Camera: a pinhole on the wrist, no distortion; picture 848 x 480 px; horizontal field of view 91.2 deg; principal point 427.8 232.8 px. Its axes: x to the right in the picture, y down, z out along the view. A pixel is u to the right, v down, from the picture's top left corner.
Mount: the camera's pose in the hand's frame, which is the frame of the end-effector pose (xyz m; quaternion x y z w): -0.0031 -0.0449 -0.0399 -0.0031 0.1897 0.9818 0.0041
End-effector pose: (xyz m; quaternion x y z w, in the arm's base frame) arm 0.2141 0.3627 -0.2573 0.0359 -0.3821 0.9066 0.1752
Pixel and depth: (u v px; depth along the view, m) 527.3 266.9 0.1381
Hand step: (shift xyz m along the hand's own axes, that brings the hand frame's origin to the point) -0.0369 -0.0037 0.0922
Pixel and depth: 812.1 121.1 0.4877
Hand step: -0.4555 0.2616 0.3604
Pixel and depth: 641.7 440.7 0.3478
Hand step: -0.1854 -0.0757 0.3464
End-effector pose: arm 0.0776 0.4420 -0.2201 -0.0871 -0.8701 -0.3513 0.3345
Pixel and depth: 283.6 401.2 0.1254
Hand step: 0.0394 -0.0457 0.0957
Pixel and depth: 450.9 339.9 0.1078
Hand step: -0.0098 -0.0305 0.0705
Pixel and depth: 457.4 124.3 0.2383
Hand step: -0.0206 0.1018 0.1579
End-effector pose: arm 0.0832 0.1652 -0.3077 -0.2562 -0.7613 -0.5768 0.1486
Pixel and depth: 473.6 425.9 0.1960
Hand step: -0.0264 -0.0563 0.1758
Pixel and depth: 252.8 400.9 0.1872
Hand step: 0.0742 -0.0460 0.1627
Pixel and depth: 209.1 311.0 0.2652
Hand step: 0.1349 0.0066 0.2259
